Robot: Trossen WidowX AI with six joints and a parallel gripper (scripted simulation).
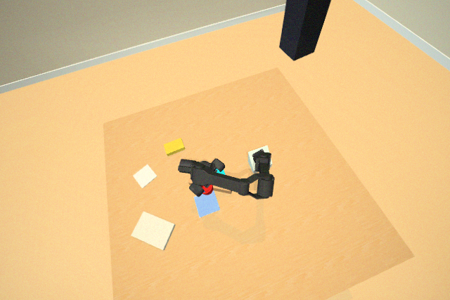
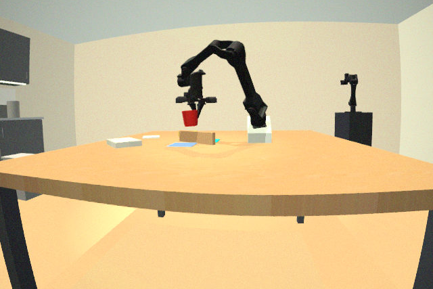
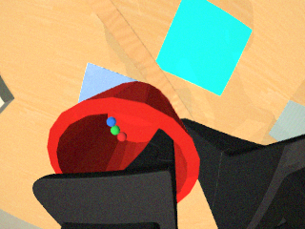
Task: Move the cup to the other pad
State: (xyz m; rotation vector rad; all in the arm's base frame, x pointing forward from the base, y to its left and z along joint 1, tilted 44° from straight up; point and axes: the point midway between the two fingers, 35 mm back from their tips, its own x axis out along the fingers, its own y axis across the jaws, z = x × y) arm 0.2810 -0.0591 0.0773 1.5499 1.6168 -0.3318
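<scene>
My gripper tip is now 4 cm past the cyan pad, 8 cm to the left of it and 12 cm above it. The rest, counted from my gripper tip: light blue pad: 6 cm ahead, 5 cm to the left, 12 cm below; then cup: 3 cm ahead, 1 cm to the left; then wooden bar: 1 cm ahead, 1 cm to the right, 10 cm below.
</scene>
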